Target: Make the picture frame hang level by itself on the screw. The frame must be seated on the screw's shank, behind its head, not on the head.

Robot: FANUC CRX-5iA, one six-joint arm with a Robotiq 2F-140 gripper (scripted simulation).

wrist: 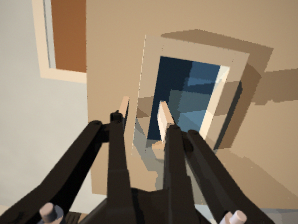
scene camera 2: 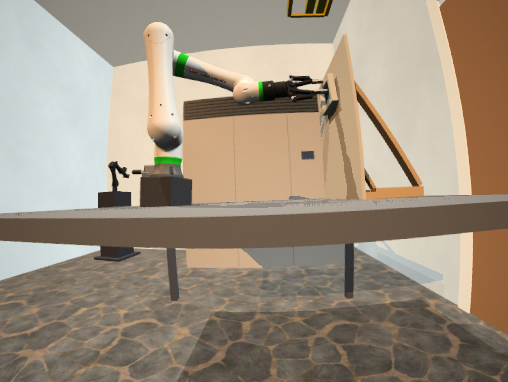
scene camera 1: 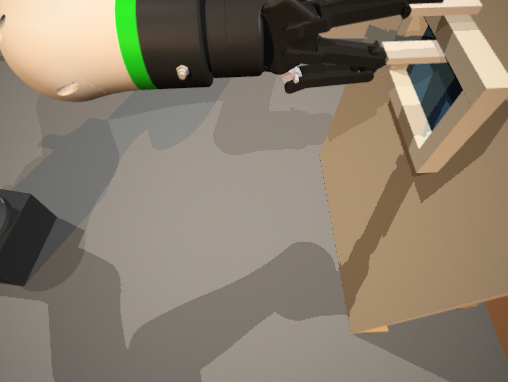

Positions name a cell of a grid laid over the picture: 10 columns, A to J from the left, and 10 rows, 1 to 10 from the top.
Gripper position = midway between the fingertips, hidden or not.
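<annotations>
The gripper appears in scene camera 1 (J1) and scene camera 2 (G3), and the wrist view (E5) shows it too.
</annotations>
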